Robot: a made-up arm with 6 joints.
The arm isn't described. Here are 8 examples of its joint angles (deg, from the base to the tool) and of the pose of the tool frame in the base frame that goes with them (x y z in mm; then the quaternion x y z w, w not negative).
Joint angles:
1: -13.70 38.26 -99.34 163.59 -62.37 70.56
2: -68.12 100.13 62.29 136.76 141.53 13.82
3: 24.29 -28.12 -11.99 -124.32 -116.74 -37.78
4: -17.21 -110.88 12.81 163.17 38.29 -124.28
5: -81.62 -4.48 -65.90 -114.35 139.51 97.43
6: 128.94 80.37 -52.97 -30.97 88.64 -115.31
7: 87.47 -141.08 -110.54 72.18 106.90 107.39
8: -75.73 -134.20 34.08 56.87 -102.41 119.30
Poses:
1: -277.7 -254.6 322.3 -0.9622 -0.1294 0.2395 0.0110
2: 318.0 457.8 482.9 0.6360 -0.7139 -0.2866 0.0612
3: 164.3 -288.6 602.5 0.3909 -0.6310 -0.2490 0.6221
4: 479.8 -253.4 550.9 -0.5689 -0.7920 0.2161 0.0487
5: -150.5 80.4 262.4 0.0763 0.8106 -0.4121 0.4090
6: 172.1 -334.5 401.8 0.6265 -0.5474 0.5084 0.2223
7: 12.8 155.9 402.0 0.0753 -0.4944 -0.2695 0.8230
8: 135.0 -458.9 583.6 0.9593 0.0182 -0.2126 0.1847
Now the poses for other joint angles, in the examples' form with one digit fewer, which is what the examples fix.
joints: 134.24 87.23 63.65 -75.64 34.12 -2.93
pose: 151 -489 717 0.247 -0.125 -0.327 0.903
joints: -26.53 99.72 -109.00 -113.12 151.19 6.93
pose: -44 273 222 -0.547 -0.625 -0.481 0.279
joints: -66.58 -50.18 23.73 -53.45 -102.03 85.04
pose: -289 -38 586 -0.257 0.789 0.284 0.480
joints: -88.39 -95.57 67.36 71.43 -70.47 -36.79
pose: -316 -295 360 -0.110 -0.274 0.739 0.606
